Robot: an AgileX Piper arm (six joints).
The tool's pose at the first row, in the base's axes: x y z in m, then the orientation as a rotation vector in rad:
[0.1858, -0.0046, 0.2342, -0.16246, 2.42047, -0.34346]
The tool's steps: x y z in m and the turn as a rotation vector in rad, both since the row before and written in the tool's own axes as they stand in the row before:
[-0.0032, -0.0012, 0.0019, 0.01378, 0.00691, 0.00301]
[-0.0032, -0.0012, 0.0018, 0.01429, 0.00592, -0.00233]
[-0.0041, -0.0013, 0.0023, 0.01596, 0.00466, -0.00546]
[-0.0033, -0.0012, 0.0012, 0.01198, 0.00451, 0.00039]
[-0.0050, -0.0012, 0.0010, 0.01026, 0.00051, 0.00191]
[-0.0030, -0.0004, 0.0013, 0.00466, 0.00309, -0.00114]
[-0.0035, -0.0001, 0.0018, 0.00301, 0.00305, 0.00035]
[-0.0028, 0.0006, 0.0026, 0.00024, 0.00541, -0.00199]
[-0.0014, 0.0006, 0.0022, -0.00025, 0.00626, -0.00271]
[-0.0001, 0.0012, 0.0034, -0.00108, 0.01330, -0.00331]
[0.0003, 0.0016, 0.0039, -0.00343, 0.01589, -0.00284]
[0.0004, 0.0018, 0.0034, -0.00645, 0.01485, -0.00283]
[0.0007, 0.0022, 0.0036, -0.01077, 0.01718, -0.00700]
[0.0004, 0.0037, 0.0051, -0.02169, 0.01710, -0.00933]
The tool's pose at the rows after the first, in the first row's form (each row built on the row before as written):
[0.1895, -0.0055, 0.2351, -0.15174, 2.42437, -0.35981]
[0.1931, -0.0064, 0.2361, -0.14741, 2.42710, -0.37905]
[0.1977, -0.0073, 0.2373, -0.14634, 2.42812, -0.40154]
[0.2010, -0.0081, 0.2388, -0.13988, 2.42970, -0.41659]
[0.2055, -0.0085, 0.2414, -0.13301, 2.42766, -0.42822]
[0.2086, -0.0086, 0.2424, -0.13181, 2.42958, -0.43487]
[0.2125, -0.0085, 0.2432, -0.12951, 2.43181, -0.43886]
[0.2163, -0.0081, 0.2428, -0.13081, 2.43712, -0.44093]
[0.2188, -0.0079, 0.2418, -0.13304, 2.44341, -0.44287]
[0.2210, -0.0077, 0.2389, -0.13502, 2.45683, -0.44524]
[0.2231, -0.0074, 0.2353, -0.13691, 2.47337, -0.44496]
[0.2248, -0.0068, 0.2319, -0.14023, 2.48965, -0.44074]
[0.2263, -0.0059, 0.2280, -0.15011, 2.50942, -0.43323]
[0.2288, -0.0039, 0.2226, -0.16731, 2.53179, -0.41283]

